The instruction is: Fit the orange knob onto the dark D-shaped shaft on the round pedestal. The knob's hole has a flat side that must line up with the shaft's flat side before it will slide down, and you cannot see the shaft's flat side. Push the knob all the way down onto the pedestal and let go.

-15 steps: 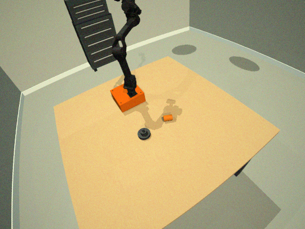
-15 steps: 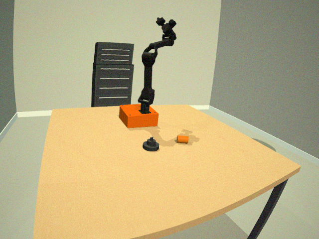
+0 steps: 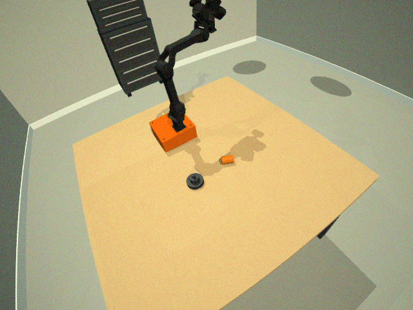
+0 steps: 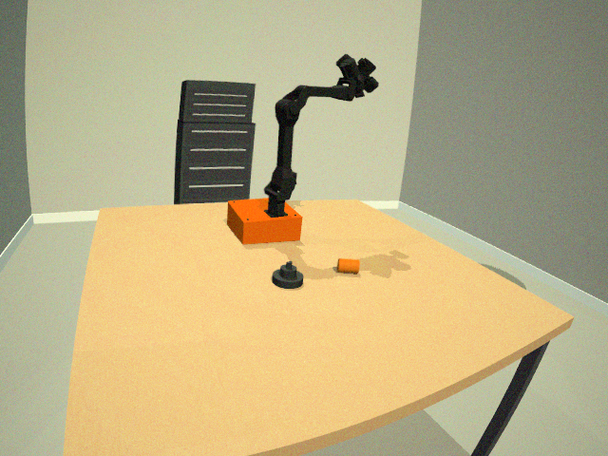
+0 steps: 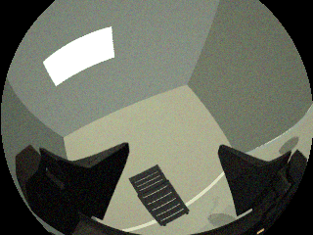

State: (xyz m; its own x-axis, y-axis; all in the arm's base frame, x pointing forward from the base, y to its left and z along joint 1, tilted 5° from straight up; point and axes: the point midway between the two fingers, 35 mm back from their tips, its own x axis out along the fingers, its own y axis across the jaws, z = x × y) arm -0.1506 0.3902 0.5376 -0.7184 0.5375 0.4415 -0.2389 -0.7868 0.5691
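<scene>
Now: gripper tip 47 cm short of the orange knob, 29 cm to the left of it and 65 cm above it. Also, from my gripper tip: round dark pedestal (47 cm ahead, 49 cm to the right, 64 cm below).
</scene>
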